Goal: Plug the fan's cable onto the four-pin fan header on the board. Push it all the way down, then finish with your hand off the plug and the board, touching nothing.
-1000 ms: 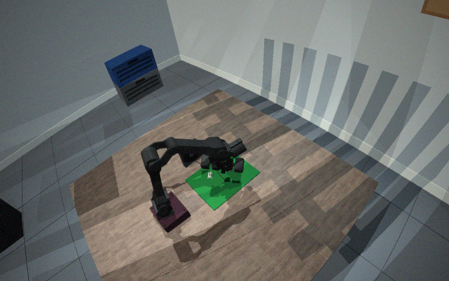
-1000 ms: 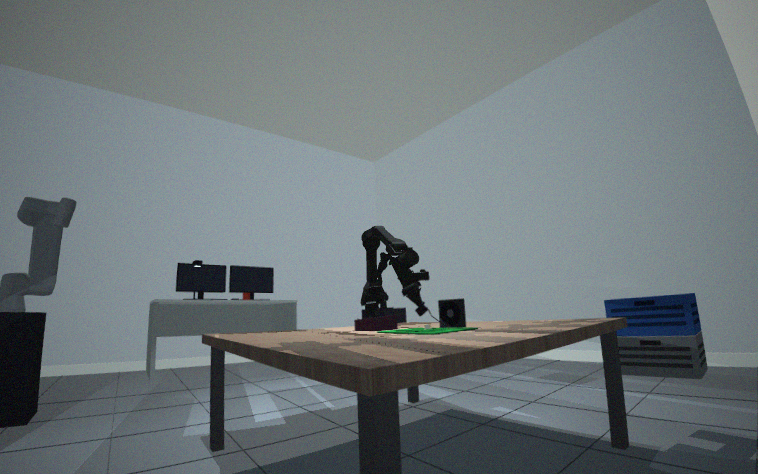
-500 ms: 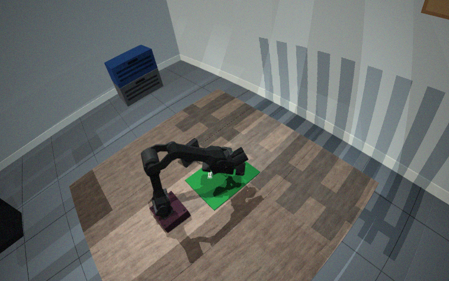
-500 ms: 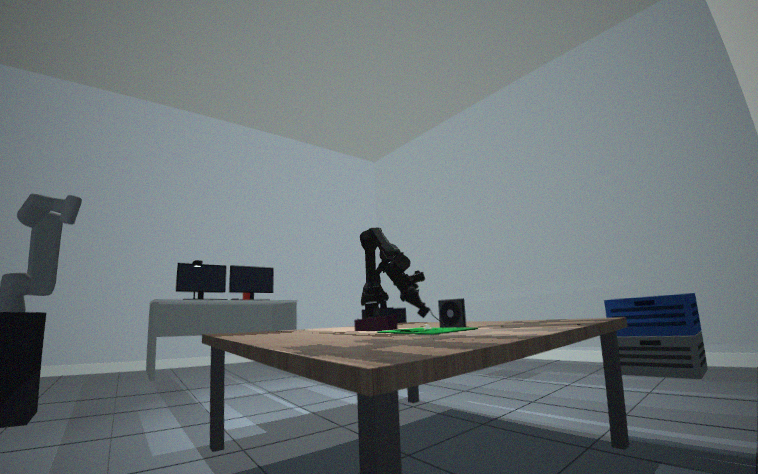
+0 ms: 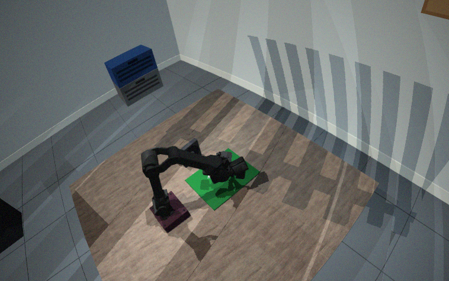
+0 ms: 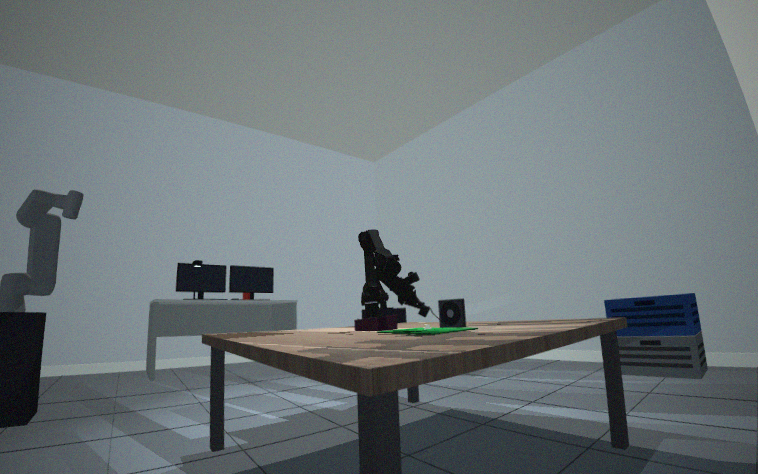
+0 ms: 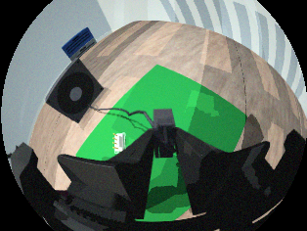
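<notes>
My gripper tip is now 2 cm past the green board, 2 cm to the right of it and 10 cm above it. Round my gripper tip: black fan (5 cm behind, 22 cm to the left, 3 cm below); then black plug (1 cm below).
</notes>
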